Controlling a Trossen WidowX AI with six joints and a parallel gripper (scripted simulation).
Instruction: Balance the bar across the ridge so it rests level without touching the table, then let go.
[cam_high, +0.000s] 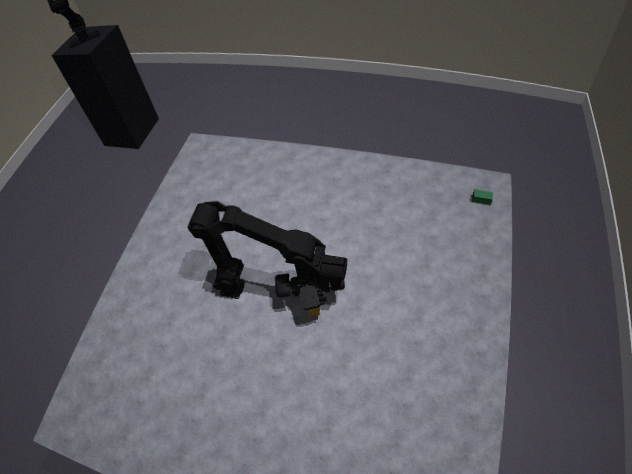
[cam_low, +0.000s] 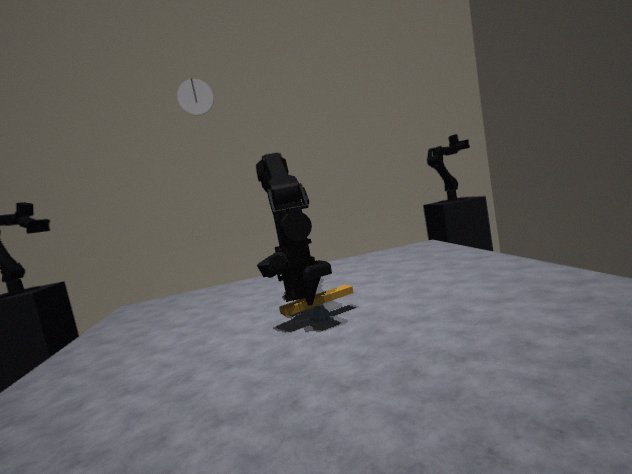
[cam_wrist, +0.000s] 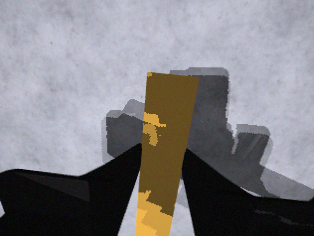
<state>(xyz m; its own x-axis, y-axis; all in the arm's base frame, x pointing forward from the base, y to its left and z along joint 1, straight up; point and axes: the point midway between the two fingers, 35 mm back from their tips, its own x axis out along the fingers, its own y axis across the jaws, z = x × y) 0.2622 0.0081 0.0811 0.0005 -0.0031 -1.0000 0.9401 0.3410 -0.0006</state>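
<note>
Right now the yellow bar is 10 mm behind my gripper tip and 30 mm to the left of it. The rest, counted from my gripper tip: green block: 480 mm ahead, 490 mm to the left, 30 mm below.
</note>
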